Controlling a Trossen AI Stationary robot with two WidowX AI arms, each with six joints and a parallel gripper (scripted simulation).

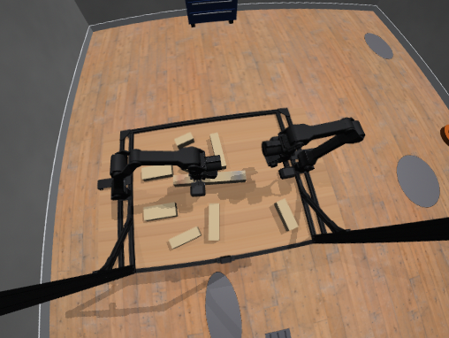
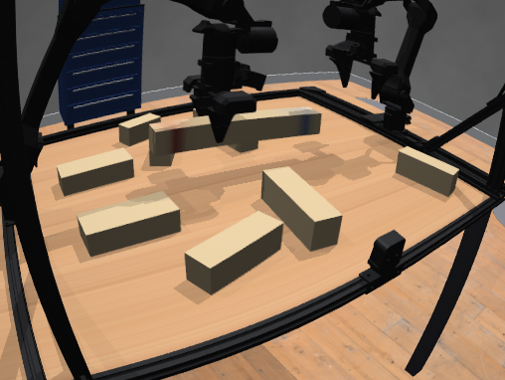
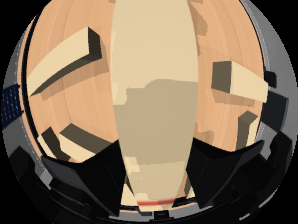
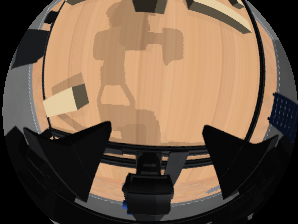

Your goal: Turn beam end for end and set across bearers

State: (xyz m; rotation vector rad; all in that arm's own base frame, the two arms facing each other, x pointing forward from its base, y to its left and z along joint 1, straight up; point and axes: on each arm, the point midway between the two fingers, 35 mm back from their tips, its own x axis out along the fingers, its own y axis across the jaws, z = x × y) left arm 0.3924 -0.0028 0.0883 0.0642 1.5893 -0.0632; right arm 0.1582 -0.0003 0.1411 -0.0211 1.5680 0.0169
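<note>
My left gripper is now 50 mm to the left of the beam and 20 mm above it.
</note>
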